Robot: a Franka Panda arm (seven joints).
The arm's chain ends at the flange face. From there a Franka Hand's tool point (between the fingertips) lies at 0.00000 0.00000 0.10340 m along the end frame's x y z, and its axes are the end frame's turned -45 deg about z.
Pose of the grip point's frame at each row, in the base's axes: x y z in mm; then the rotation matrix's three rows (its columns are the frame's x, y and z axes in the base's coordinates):
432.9, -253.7, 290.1; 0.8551, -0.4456, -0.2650; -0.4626, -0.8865, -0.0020; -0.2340, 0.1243, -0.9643
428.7, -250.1, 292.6; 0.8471, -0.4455, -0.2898; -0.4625, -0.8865, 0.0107; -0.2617, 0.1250, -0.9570
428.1, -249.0, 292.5; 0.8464, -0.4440, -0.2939; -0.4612, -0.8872, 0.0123; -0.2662, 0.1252, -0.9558
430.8, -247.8, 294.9; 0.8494, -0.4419, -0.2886; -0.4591, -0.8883, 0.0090; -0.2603, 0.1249, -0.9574
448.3, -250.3, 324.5; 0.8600, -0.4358, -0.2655; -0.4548, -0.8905, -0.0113; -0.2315, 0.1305, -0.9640
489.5, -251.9, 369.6; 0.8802, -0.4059, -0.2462; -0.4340, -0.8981, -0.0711; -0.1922, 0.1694, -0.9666
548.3, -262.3, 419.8; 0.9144, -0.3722, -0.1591; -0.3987, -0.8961, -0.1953; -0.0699, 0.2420, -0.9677
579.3, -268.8, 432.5; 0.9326, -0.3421, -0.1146; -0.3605, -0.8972, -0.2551; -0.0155, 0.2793, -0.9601
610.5, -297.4, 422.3; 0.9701, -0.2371, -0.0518; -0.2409, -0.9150, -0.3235; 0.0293, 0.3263, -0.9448
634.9, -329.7, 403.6; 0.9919, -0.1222, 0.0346; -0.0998, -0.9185, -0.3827; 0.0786, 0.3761, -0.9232
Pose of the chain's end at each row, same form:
460.3, -253.5, 389.8; 0.2896, -0.9197, -0.2650; -0.9540, -0.2997, -0.0020; -0.0776, 0.2534, -0.9643
458.7, -251.2, 391.6; 0.2840, -0.9140, -0.2898; -0.9539, -0.2998, 0.0107; -0.0967, 0.2734, -0.9570
458.5, -250.3, 391.3; 0.2845, -0.9125, -0.2939; -0.9535, -0.3012, 0.0123; -0.0997, 0.2768, -0.9558
460.6, -248.7, 393.9; 0.2881, -0.9131, -0.2886; -0.9528, -0.3035, 0.0090; -0.0957, 0.2724, -0.9574
475.8, -249.1, 424.2; 0.3000, -0.9163, -0.2655; -0.9513, -0.3081, -0.0113; -0.0714, 0.2560, -0.9640
515.0, -244.5, 469.5; 0.3354, -0.9094, -0.2462; -0.9419, -0.3282, -0.0711; -0.0161, 0.2557, -0.9666
564.8, -242.1, 519.9; 0.3834, -0.9098, -0.1591; -0.9156, -0.3517, -0.1953; 0.1217, 0.2205, -0.9677
591.1, -242.4, 531.8; 0.4175, -0.9013, -0.1146; -0.8893, -0.3795, -0.2551; 0.1865, 0.2085, -0.9601
615.9, -264.0, 520.0; 0.5183, -0.8536, -0.0518; -0.8173, -0.4767, -0.3235; 0.2514, 0.2100, -0.9448
631.3, -290.1, 499.1; 0.6150, -0.7878, 0.0346; -0.7200, -0.5789, -0.3827; 0.3215, 0.2104, -0.9232

